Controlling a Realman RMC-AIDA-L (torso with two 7-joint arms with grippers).
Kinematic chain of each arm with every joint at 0, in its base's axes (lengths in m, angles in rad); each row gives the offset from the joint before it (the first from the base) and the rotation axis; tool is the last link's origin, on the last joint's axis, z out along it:
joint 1: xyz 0 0 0.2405 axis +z
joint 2: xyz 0 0 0 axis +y
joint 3: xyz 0 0 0.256 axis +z
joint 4: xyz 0 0 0 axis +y
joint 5: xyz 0 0 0.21 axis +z
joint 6: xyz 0 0 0 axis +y
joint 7: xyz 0 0 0.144 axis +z
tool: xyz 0 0 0
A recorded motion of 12 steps. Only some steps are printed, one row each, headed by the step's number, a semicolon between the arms.
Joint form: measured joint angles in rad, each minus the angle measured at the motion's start. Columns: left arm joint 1, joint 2, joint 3, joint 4, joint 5, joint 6, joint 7; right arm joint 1, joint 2, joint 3, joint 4, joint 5, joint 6, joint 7.
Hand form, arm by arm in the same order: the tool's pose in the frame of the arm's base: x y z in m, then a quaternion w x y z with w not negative. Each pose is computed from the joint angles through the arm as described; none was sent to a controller.
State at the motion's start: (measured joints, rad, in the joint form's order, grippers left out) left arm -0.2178 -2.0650 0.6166 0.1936 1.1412 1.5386 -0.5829; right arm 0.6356 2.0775 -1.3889 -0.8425 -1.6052 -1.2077 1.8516
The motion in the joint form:
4: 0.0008 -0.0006 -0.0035 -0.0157 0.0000 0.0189 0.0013; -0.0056 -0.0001 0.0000 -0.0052 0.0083 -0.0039 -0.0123
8: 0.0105 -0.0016 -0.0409 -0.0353 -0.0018 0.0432 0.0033; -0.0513 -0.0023 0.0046 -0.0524 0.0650 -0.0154 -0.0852
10: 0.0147 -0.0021 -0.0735 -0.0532 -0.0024 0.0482 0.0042; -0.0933 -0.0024 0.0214 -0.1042 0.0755 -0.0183 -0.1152
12: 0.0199 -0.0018 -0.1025 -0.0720 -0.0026 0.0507 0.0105; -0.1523 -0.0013 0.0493 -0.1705 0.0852 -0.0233 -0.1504
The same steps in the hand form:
4: -0.3568 0.2452 0.0281 0.52550 -0.72293 -0.21162 -0.39551; 0.1401 0.3673 -0.0540 0.05486 -0.94235 0.23598 0.23081
8: -0.3593 0.2390 0.0308 0.53734 -0.70728 -0.21749 -0.40463; 0.1398 0.3637 -0.0432 0.06919 -0.94050 0.20671 0.26067
10: -0.3624 0.2358 0.0321 0.54786 -0.69429 -0.22667 -0.40797; 0.1430 0.3618 -0.0325 0.08912 -0.93834 0.19128 0.27385
12: -0.3659 0.2321 0.0328 0.55827 -0.68289 -0.23499 -0.40838; 0.1498 0.3583 -0.0176 0.11795 -0.93390 0.17550 0.28830

